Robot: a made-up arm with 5 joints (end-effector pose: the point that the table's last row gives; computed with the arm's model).
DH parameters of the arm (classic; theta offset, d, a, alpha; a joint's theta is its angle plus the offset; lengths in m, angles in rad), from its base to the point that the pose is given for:
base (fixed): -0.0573 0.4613 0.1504 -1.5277
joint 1: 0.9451 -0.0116 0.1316 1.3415
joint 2: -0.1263 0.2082 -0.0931 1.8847
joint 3: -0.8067 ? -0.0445 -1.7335
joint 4: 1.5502 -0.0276 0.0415 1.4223
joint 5: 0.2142 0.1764 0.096 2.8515
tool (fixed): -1.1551 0.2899 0 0
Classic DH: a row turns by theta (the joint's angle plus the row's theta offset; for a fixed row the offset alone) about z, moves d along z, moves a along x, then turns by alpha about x.
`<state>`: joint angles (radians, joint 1 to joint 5).
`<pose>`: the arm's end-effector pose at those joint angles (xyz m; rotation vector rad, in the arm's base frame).
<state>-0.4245 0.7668 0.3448 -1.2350 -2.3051</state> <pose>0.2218 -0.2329 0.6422 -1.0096 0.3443 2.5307</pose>
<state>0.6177 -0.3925 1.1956 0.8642 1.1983</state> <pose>0.2516 0.0346 0.6676 0.3444 -0.5207 -0.7884</pose>
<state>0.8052 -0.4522 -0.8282 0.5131 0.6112</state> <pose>0.5453 0.0035 0.4373 -0.3805 1.2250 -0.9530</pose>
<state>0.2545 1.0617 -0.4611 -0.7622 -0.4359</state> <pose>0.3415 -0.2184 0.5235 0.5390 0.1003 1.5662</pose>
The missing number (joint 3, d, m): 0.1644
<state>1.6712 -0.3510 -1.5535 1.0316 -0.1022</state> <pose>0.3466 -0.1340 0.0997 -0.2176 2.2141 -1.4878</pose>
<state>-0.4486 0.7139 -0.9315 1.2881 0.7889</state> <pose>0.5448 -0.2248 0.6968 0.9056 1.1649 -0.4749</pose>
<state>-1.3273 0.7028 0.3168 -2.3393 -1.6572</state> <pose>0.1335 -0.1542 0.5331 -2.0269 0.4357 0.3442</pose>
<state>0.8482 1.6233 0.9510 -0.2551 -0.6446</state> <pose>0.1549 -0.1752 0.3111 1.1305 -0.5582 0.2833</pose>
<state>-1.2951 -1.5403 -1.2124 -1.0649 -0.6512</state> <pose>0.1588 0.2801 0.6758 -0.3755 0.0854 -0.4320</pose>
